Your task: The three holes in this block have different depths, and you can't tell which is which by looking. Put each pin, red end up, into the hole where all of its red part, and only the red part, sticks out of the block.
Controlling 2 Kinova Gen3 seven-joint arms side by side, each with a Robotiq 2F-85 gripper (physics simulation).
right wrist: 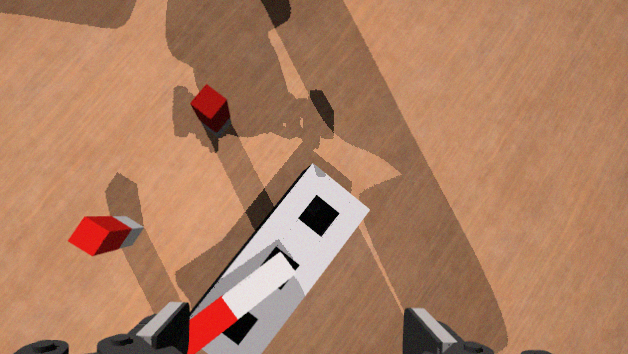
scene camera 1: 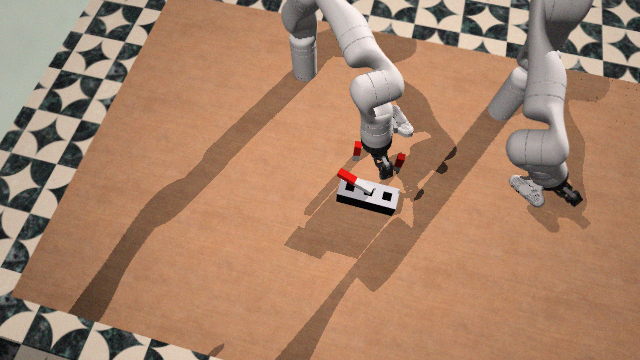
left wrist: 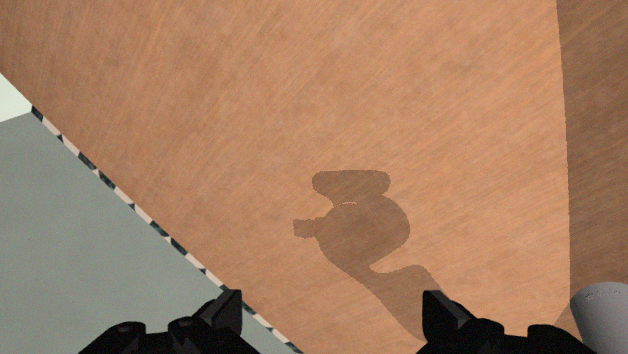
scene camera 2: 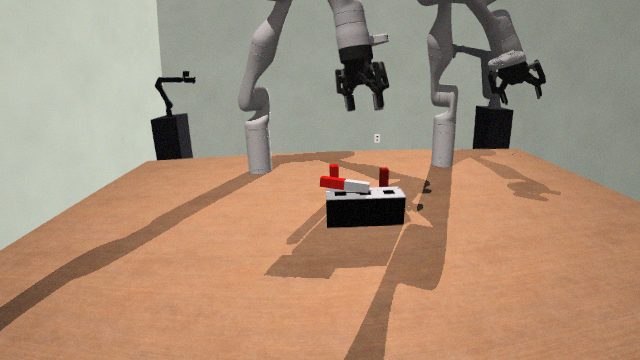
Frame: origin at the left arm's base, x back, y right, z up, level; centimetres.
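Seen in the pictures: left gripper, fingertip midpoint: (left wrist: 331, 310) (scene camera 2: 522, 100); right gripper, fingertip midpoint: (right wrist: 297, 329) (scene camera 1: 376, 163) (scene camera 2: 364, 110); left arm's base, origin of the base link: (scene camera 1: 500, 110) (left wrist: 604, 304) (scene camera 2: 441, 164); right arm's base, origin of the base link: (scene camera 1: 305, 71) (scene camera 2: 260, 170).
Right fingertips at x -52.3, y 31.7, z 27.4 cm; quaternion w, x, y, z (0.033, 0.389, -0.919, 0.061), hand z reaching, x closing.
Offsets run from my right fingertips to a thing's top centre. Level surfaces: height alone.
The block @[dx -0.6, dy -0.3, dz -19.9 cm] (scene camera 1: 365, 204) (scene camera 2: 365, 212) (right wrist: 310, 255) has a white top with three square holes. A red-and-white pin @[dx +0.0, dy +4.8, dz -16.5 cm] (scene camera 1: 356, 182) (scene camera 2: 345, 184) (right wrist: 250, 290) is tipped over above it, white end at the middle hole, red end over the left hole in scene camera 1 and looking slightly raised. A left pin @[dx +11.8, dy +8.9, dz -16.9 cm] (scene camera 1: 357, 149) (scene camera 2: 334, 170) (right wrist: 100, 235) and a right pin @[dx +14.5, dy -5.4, dz -18.4 cm] (scene camera 1: 400, 161) (scene camera 2: 384, 176) (right wrist: 210, 107) stand red end up behind the block. My right gripper (scene camera 1: 384, 172) (scene camera 2: 364, 106) (right wrist: 297, 329) is open, above the block area. My left gripper (scene camera 1: 575, 197) (scene camera 2: 521, 98) (left wrist: 331, 310) is open, far right.
The wooden table @[dz -27.4 cm] (scene camera 1: 200, 260) (scene camera 2: 175, 300) carries long arm shadows. The two standing pins are close behind the block, one toward each end. The left arm is well to the right of the block in scene camera 1. Two black pedestals (scene camera 2: 172, 137) (scene camera 2: 492, 127) stand beyond the table.
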